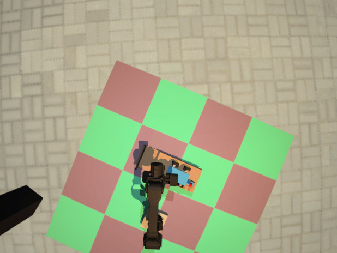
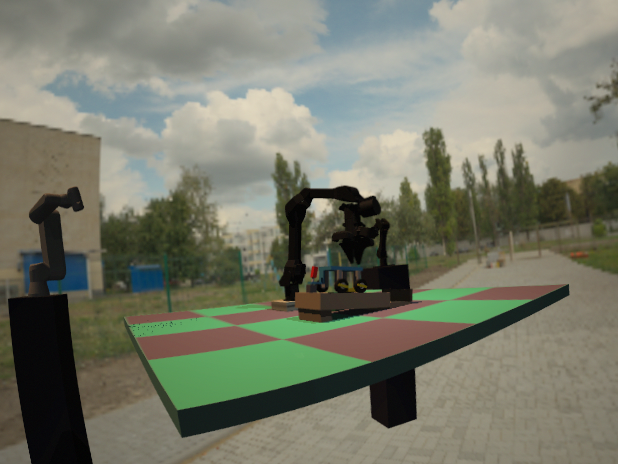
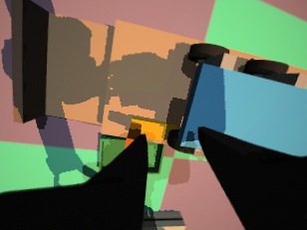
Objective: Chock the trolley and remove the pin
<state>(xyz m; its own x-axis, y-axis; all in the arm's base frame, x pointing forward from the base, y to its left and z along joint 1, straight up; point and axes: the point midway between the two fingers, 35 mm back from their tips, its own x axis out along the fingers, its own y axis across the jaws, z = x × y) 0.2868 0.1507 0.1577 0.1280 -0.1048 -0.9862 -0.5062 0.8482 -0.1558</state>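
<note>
Now: gripper tip 170 mm to the left of the red-headed stop pin, 40 mm short of it and 30 mm above it. Also, from my gripper tip: yellow chock 80 mm below, 30 mm behind, 10 mm to the right; then green tray 170 mm below, 110 mm behind, 20 mm to the right; then blue trolley 80 mm to the right, 50 mm below, 40 mm ahead.
</note>
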